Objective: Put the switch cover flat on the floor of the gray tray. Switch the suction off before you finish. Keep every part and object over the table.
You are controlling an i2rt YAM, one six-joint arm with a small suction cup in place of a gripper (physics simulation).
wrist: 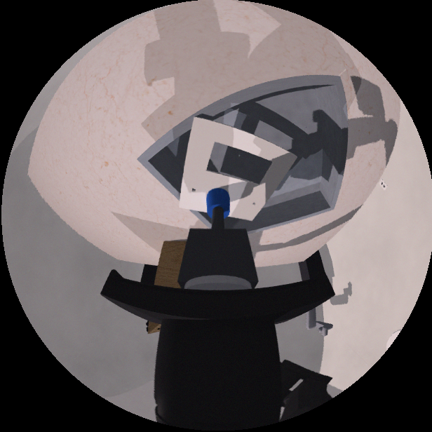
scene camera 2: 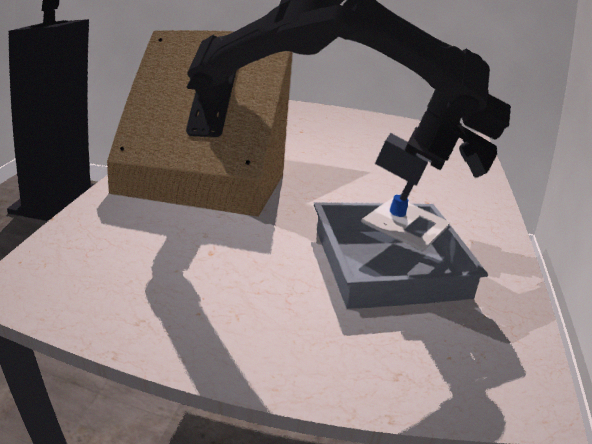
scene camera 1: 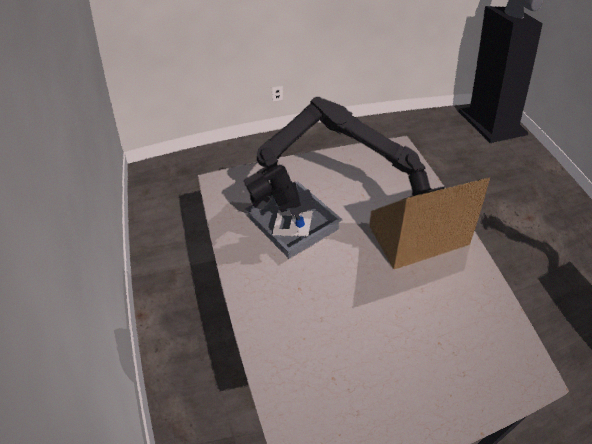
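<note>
The white switch cover [scene camera 1: 284, 232] [scene camera 2: 384, 221] [wrist: 195, 155], a flat plate with a rectangular opening, hangs from my blue suction cup [scene camera 1: 300, 222] [scene camera 2: 398, 206] [wrist: 218, 202]. The cup sits against the solid part of the plate, beside the opening. The cover is tilted, sloping down to the lower right in scene camera 2. It is over the inside of the gray tray [scene camera 1: 315, 239] [scene camera 2: 410, 292] [wrist: 144, 158], around rim height, with its shadow on the tray floor apart from it. Its right corner overlaps the tray's right wall in scene camera 2; whether they touch I cannot tell.
A brown wedge-shaped block [scene camera 1: 440, 220] [scene camera 2: 195, 190] [wrist: 170, 260] carries my arm's base on the table [scene camera 1: 380, 350] [scene camera 2: 125, 300]. A tall black pedestal [scene camera 1: 500, 75] [scene camera 2: 50, 120] stands on the floor beyond the table.
</note>
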